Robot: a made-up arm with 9 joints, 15 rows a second.
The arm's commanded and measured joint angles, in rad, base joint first. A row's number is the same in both.
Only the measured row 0 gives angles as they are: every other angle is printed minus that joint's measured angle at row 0.
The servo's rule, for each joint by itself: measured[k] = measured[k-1] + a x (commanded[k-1-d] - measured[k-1]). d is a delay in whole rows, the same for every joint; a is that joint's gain. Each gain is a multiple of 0.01, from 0.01 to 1. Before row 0 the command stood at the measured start. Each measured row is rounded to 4 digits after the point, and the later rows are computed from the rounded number. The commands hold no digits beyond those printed.
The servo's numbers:
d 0
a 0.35 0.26 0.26 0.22 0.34 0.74 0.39 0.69 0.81
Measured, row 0:
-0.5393, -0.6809, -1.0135, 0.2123, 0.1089, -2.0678, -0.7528, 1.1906, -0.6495
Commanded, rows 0 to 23:
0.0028, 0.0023, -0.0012, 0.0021, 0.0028, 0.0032, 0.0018, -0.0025, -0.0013
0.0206, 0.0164, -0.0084, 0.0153, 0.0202, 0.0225, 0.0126, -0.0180, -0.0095
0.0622, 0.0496, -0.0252, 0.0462, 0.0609, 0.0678, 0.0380, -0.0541, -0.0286
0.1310, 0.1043, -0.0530, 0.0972, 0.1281, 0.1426, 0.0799, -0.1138, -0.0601
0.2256, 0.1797, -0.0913, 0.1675, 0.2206, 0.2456, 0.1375, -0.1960, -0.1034
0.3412, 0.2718, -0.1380, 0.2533, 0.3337, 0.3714, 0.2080, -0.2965, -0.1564
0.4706, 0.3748, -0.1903, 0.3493, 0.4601, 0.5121, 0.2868, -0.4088, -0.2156
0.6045, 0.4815, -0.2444, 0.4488, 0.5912, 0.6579, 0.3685, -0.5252, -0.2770
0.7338, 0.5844, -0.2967, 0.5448, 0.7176, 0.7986, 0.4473, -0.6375, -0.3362
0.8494, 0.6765, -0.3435, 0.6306, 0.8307, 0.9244, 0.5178, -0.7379, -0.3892
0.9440, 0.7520, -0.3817, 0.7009, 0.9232, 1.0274, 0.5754, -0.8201, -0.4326
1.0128, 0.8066, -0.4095, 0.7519, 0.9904, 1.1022, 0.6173, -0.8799, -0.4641
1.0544, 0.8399, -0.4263, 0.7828, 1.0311, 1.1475, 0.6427, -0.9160, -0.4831
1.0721, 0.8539, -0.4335, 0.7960, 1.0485, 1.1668, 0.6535, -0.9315, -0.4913
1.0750, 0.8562, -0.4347, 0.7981, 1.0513, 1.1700, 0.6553, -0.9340, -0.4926
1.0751, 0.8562, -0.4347, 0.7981, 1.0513, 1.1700, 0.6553, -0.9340, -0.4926
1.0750, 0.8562, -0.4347, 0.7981, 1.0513, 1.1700, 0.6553, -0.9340, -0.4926
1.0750, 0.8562, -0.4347, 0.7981, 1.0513, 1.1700, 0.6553, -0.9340, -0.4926
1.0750, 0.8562, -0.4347, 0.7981, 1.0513, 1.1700, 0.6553, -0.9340, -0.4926
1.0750, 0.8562, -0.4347, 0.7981, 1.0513, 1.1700, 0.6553, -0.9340, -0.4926
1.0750, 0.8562, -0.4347, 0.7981, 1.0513, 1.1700, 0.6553, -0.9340, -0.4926
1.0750, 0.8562, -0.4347, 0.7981, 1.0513, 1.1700, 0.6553, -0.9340, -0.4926
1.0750, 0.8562, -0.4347, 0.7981, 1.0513, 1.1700, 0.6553, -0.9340, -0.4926
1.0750, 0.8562, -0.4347, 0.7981, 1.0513, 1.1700, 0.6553, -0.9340, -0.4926
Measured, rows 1 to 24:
0.0010, 0.0006, -0.0003, 0.0005, 0.0010, 0.0024, 0.0007, -0.0017, -0.0011
0.0079, 0.0047, -0.0024, 0.0038, 0.0075, 0.0173, 0.0053, -0.0129, -0.0079
0.0269, 0.0164, -0.0083, 0.0131, 0.0257, 0.0547, 0.0181, -0.0413, -0.0247
0.0633, 0.0393, -0.0199, 0.0316, 0.0605, 0.1197, 0.0422, -0.0913, -0.0534
0.1201, 0.0758, -0.0385, 0.0615, 0.1149, 0.2129, 0.0794, -0.1635, -0.0939
0.1975, 0.1268, -0.0644, 0.1037, 0.1893, 0.3302, 0.1296, -0.2553, -0.1445
0.2931, 0.1913, -0.0971, 0.1577, 0.2814, 0.4648, 0.1909, -0.3612, -0.2021
0.4021, 0.2668, -0.1354, 0.2217, 0.3867, 0.6077, 0.2602, -0.4744, -0.2628
0.5182, 0.3494, -0.1773, 0.2928, 0.4992, 0.7490, 0.3332, -0.5869, -0.3223
0.6341, 0.4344, -0.2205, 0.3671, 0.6119, 0.8788, 0.4052, -0.6911, -0.3765
0.7426, 0.5170, -0.2624, 0.4405, 0.7177, 0.9888, 0.4716, -0.7801, -0.4219
0.8372, 0.5923, -0.3006, 0.5090, 0.8104, 1.0727, 0.5284, -0.8490, -0.4561
0.9132, 0.6567, -0.3333, 0.5692, 0.8854, 1.1281, 0.5730, -0.8952, -0.4780
0.9688, 0.7080, -0.3594, 0.6191, 0.9409, 1.1567, 0.6044, -0.9202, -0.4888
1.0060, 0.7465, -0.3790, 0.6585, 0.9784, 1.1665, 0.6243, -0.9297, -0.4919
1.0302, 0.7750, -0.3935, 0.6892, 1.0032, 1.1691, 0.6364, -0.9327, -0.4925
1.0459, 0.7961, -0.4042, 0.7132, 1.0196, 1.1698, 0.6438, -0.9336, -0.4926
1.0561, 0.8117, -0.4121, 0.7319, 1.0304, 1.1699, 0.6483, -0.9339, -0.4926
1.0627, 0.8233, -0.4180, 0.7465, 1.0375, 1.1700, 0.6510, -0.9340, -0.4926
1.0670, 0.8319, -0.4223, 0.7579, 1.0422, 1.1700, 0.6527, -0.9340, -0.4926
1.0698, 0.8382, -0.4255, 0.7667, 1.0453, 1.1700, 0.6537, -0.9340, -0.4926
1.0716, 0.8429, -0.4279, 0.7736, 1.0473, 1.1700, 0.6543, -0.9340, -0.4926
1.0728, 0.8464, -0.4297, 0.7790, 1.0487, 1.1700, 0.6547, -0.9340, -0.4926
1.0736, 0.8489, -0.4310, 0.7832, 1.0496, 1.1700, 0.6549, -0.9340, -0.4926

